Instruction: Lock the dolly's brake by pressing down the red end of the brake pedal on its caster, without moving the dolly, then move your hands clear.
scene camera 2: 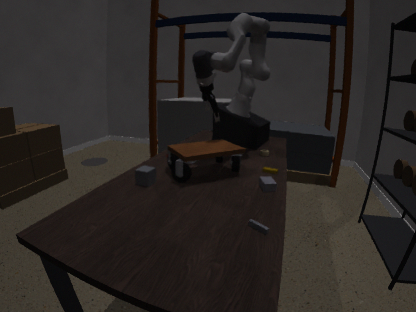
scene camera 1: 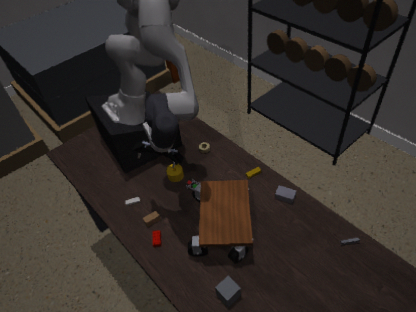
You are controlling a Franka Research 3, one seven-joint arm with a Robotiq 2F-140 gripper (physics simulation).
Note:
In view: a dolly (scene camera 1: 225, 220).
The dolly shows as well in scene camera 2 (scene camera 2: 179, 155).

